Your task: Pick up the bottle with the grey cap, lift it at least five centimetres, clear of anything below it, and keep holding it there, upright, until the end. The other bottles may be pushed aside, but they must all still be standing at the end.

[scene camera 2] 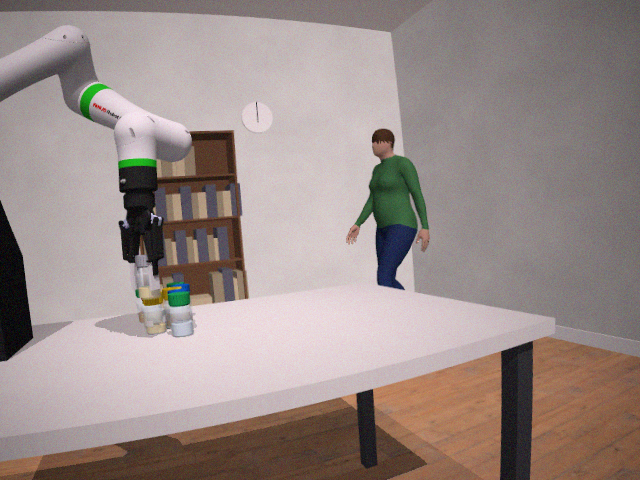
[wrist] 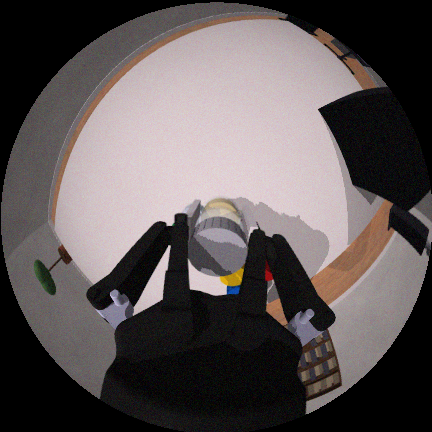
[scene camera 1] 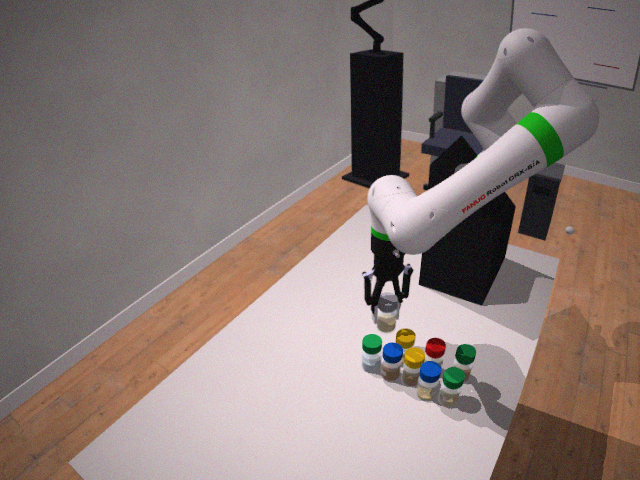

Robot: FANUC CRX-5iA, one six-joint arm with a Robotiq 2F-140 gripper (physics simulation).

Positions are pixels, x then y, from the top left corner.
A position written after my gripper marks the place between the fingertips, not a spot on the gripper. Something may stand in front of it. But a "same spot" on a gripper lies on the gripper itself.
my gripper: scene camera 2 145, 289; wrist; scene camera 1
same spot on my gripper: (scene camera 1: 372, 300) = (wrist: 170, 241)
